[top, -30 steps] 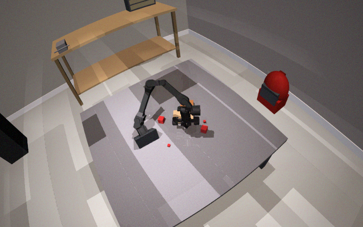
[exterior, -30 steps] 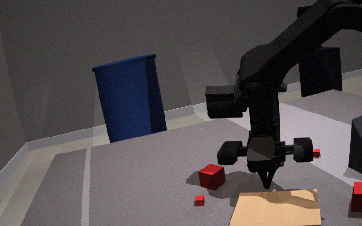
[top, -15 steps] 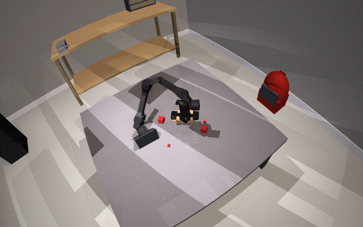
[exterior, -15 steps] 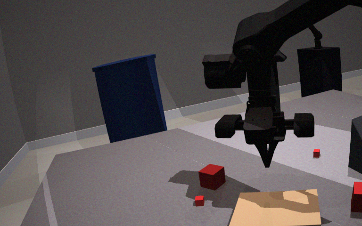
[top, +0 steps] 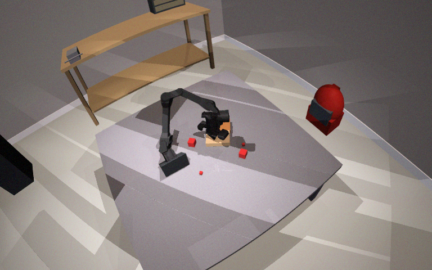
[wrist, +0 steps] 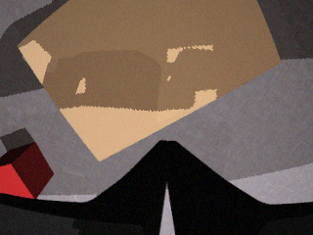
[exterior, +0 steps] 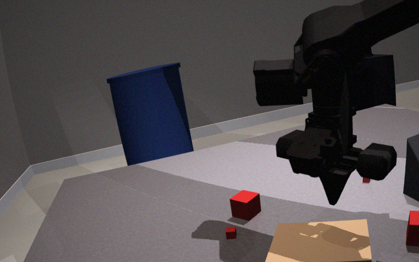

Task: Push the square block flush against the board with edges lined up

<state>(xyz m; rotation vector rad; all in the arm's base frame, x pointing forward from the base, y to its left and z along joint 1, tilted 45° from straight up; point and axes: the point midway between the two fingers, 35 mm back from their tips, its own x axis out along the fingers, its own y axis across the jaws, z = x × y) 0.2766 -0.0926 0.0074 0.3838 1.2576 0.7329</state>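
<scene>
The tan board lies 50 mm below my gripper tip, 40 mm ahead of it and 30 mm to the left of it. Also, from my gripper tip: orange square block 130 mm ahead, 90 mm to the left, 50 mm below.
</scene>
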